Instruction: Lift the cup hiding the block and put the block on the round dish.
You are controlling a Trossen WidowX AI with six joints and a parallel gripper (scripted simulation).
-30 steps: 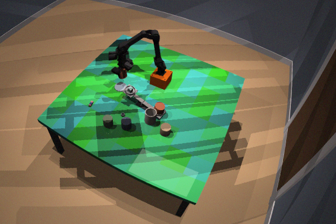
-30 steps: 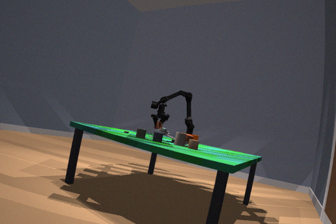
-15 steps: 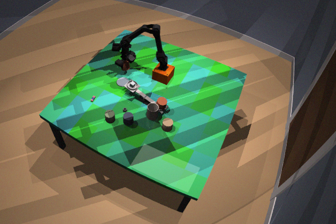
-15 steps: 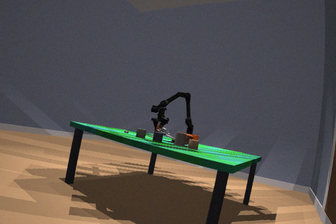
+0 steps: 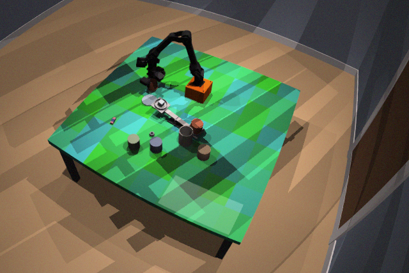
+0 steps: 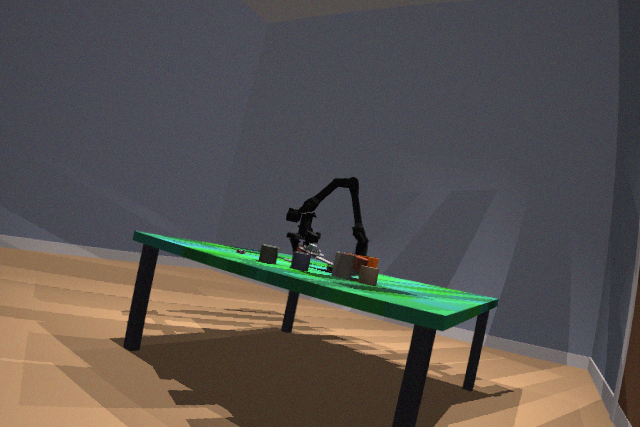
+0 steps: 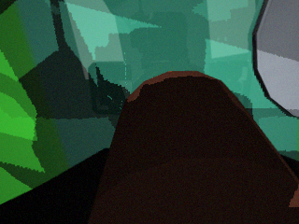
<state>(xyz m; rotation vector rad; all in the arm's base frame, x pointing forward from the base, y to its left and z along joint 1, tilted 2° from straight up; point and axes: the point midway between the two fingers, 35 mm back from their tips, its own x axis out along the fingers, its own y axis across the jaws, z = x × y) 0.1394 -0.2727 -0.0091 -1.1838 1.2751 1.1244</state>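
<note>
The round grey dish lies 10 cm ahead of my gripper tip, 5 cm to the left of it and 3 cm below it. From my gripper tip the other things lie so: small red-blue piece 38 cm ahead, 4 cm to the right, 3 cm below; then grey balance 30 cm to the left, 16 cm ahead; then small nut 32 cm ahead, 23 cm to the left, 3 cm below.
</note>
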